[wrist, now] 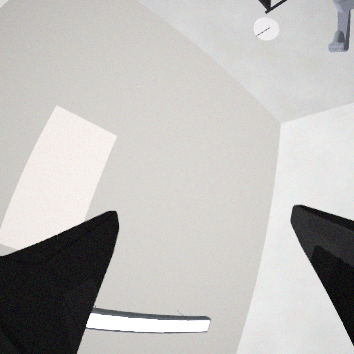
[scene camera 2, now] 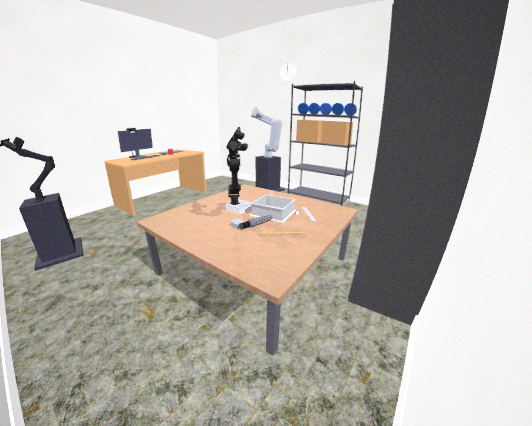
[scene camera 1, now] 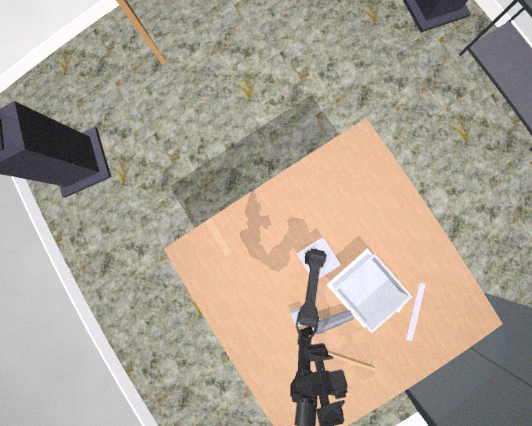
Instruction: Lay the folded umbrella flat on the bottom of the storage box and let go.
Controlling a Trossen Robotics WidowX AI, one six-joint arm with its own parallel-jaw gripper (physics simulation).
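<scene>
The folded umbrella, ribbed dark grey with a black part at one end, lies on the table beside the storage box, outside it. In scene camera 1 the arm hides its left part. The storage box is a white, open-topped square tray; its bottom shows bare in scene camera 1. My gripper is open and empty, high above the table and well away from the umbrella and box. It faces upward; the wrist view shows ceiling and walls between and beyond the fingers.
A light blue-grey block sits at the umbrella's black end. A thin yellow stick and a white strip lie on the table. The arm's white base plate stands near the box.
</scene>
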